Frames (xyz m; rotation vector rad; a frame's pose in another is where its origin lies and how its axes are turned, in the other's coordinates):
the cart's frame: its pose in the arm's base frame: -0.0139 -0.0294 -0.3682 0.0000 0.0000 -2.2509
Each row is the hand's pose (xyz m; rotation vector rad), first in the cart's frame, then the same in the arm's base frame.
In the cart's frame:
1: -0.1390 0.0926 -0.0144 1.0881 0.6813 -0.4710
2: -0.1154 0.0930 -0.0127 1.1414 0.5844 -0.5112
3: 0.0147 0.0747 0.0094 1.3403 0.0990 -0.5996
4: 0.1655 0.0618 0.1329 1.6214 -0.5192 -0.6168
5: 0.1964 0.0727 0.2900 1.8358 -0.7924 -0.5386
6: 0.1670 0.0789 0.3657 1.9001 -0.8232 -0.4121
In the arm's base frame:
1: 0.1455 0.0204 -0.3826 1.4481 -0.9201 -2.2951
2: 0.1310 0.0018 -0.3809 1.3740 -1.0494 -2.3311
3: 0.0349 -0.0878 -0.3588 0.9135 -1.5990 -2.3637
4: -0.0699 -0.1969 -0.2353 0.3090 -2.2676 -2.0811
5: -0.0809 -0.2278 -0.0782 0.0977 -2.5778 -1.7295
6: -0.0576 -0.2089 -0.0025 0.0944 -2.5835 -1.5682

